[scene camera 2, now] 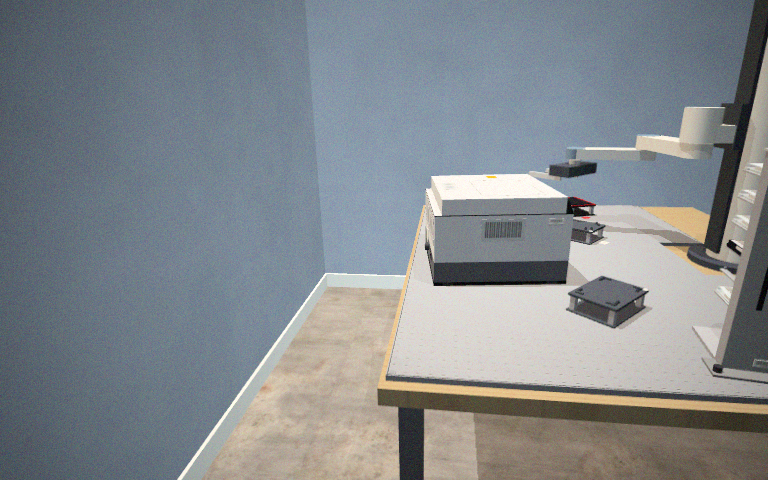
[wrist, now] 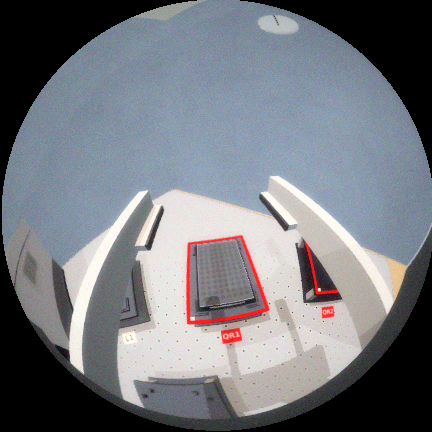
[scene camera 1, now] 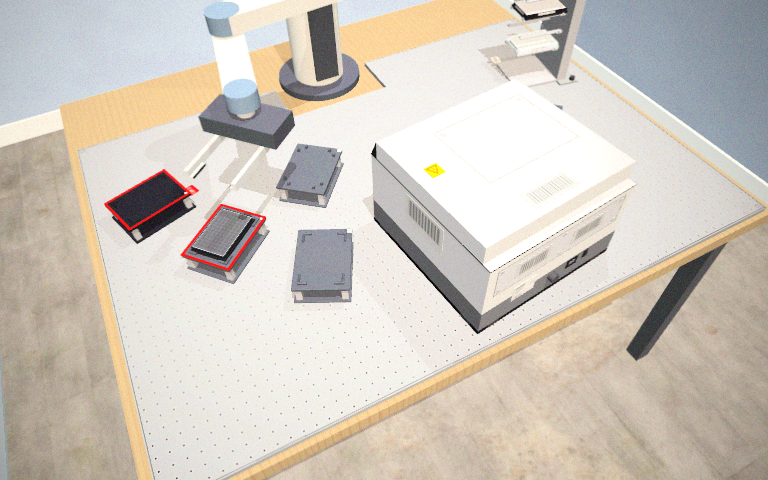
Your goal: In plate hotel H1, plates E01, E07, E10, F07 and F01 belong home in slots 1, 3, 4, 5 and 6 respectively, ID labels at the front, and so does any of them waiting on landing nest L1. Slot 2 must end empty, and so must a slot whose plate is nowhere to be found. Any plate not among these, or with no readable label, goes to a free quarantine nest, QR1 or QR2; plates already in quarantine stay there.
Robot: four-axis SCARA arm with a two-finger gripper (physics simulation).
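Places are measured from the arm's base along level axes (x ahead, y left, z up), in millimetres.
Where they show: gripper, fingertip midpoint: (scene camera 2: 538, 172) (wrist: 210, 191) (scene camera 1: 210, 180); arm's base, link origin: (scene camera 2: 732, 261) (scene camera 1: 319, 77).
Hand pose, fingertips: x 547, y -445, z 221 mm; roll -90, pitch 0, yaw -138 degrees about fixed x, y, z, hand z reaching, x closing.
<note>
Things, the pixels of their top centre, and the offset from my fingertips. "pt": a spot on its surface instead.
- quarantine nest QR1, top centre: (wrist: 220, 270) (scene camera 1: 223, 233) 6 mm ahead, 11 mm right, 152 mm down
- Quarantine nest QR2, top centre: (wrist: 332, 256) (scene camera 1: 147, 197) (scene camera 2: 573, 200) 195 mm back, 140 mm right, 154 mm down
- Landing nest L1, top centre: (scene camera 1: 322, 256) (wrist: 106, 282) 168 mm ahead, 158 mm left, 152 mm down
- Hotel H1, surface spot: (scene camera 2: 741, 328) pt 172 mm back, 1089 mm left, 115 mm down
- dark plate, top centre: (scene camera 1: 539, 4) 240 mm back, 1005 mm left, 11 mm up
- large white instrument, top centre: (scene camera 1: 502, 150) (scene camera 2: 490, 184) 247 mm ahead, 532 mm left, 47 mm up
- further grey nest, top centre: (scene camera 2: 608, 288) 23 mm back, 844 mm left, 152 mm down
My gripper (scene camera 1: 214, 178) (scene camera 2: 543, 174) (wrist: 210, 191) is open and empty, high above and behind quarantine nest QR1 (scene camera 1: 205, 262) (wrist: 188, 285). A grey, many-welled plate (scene camera 1: 223, 233) (wrist: 225, 272) lies on QR1, its label not readable now. Quarantine nest QR2 (scene camera 1: 148, 199) (wrist: 320, 280) bears no plate. Landing nest L1 (scene camera 1: 322, 257) (wrist: 131, 295) shows no plate in scene camera 1; the left finger partly hides it in the wrist view. Hotel H1 (scene camera 1: 570, 42) (scene camera 2: 741, 328) is cut off in both scene views. A dark plate (scene camera 1: 539, 8) and a pale shape below it show there; labels and slots are not readable.
A large white instrument (scene camera 1: 504, 135) (scene camera 2: 501, 198) stands between the nests and the hotel's side of the table. Another grey nest (scene camera 1: 310, 169) (wrist: 180, 397) stands behind L1. A further grey nest (scene camera 2: 607, 291) stands beyond the instrument. The arm's column (scene camera 1: 325, 45) rises at the back.
</note>
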